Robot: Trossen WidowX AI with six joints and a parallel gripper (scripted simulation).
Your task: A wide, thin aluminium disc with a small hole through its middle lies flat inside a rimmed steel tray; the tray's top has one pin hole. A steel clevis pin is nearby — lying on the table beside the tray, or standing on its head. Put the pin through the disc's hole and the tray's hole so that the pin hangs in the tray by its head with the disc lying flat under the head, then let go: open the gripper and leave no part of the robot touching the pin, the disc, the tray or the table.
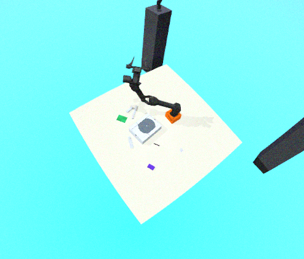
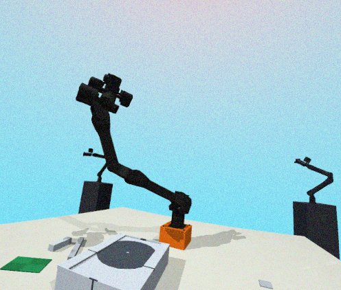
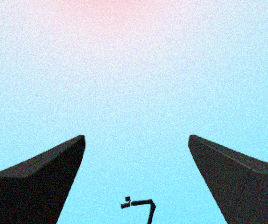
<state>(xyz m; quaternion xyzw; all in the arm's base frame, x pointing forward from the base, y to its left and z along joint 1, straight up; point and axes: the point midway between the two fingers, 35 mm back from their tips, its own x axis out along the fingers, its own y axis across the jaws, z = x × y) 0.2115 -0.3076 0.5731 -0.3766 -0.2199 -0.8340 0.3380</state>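
Right now the dark clevis pin is 67 cm below my gripper tip, 44 cm to the left of it and 13 cm ahead of it. Also, from my gripper tip: green patch 67 cm below, 21 cm ahead, 2 cm to the left; steel tray 63 cm below, 25 cm to the left, 11 cm ahead; dark aluminium disc 62 cm below, 25 cm to the left, 9 cm ahead.
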